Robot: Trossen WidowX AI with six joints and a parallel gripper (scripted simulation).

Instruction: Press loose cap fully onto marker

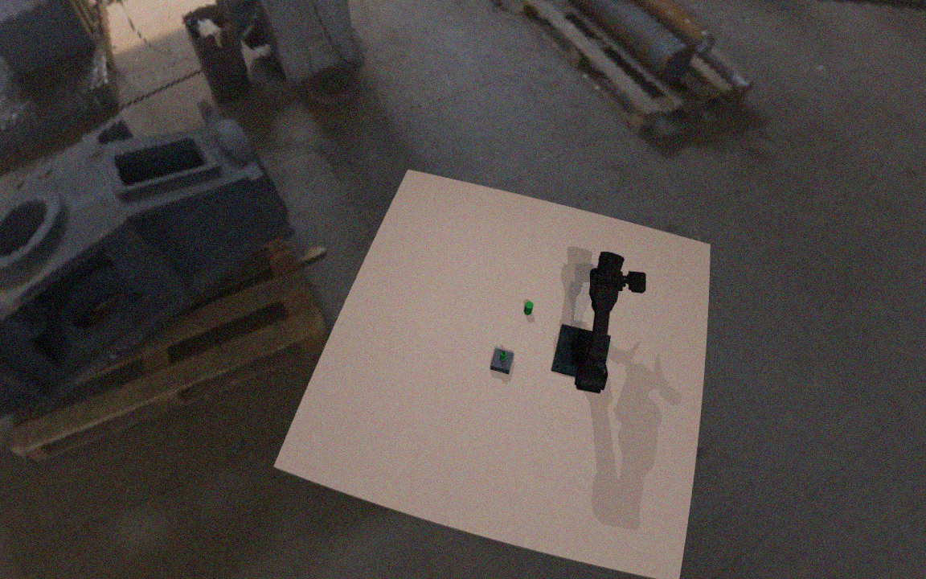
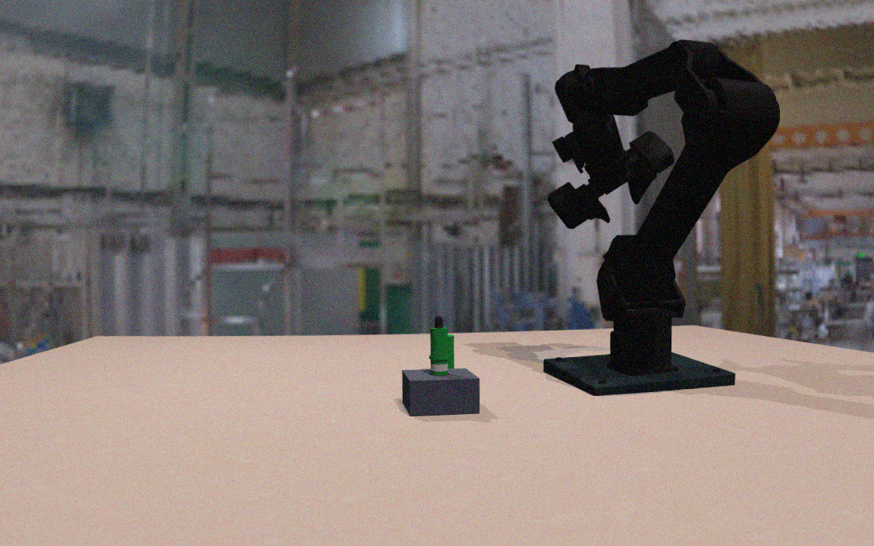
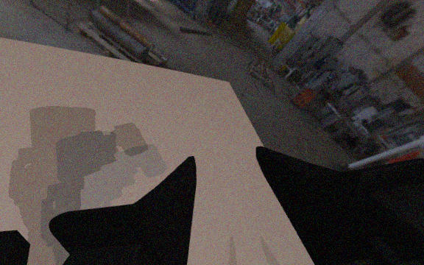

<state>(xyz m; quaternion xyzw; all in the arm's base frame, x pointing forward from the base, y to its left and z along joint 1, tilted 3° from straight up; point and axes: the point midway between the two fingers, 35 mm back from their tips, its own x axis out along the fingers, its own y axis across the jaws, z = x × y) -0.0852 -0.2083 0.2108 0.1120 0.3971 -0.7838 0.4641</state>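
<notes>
Now: gripper tip 300 mm short of the green cap, 80 mm to the right of it and 190 mm above it. Round my gripper tip: dark grey holder block: 360 mm ahead, 290 mm to the left, 200 mm below; green marker: 360 mm ahead, 290 mm to the left, 150 mm below.
</notes>
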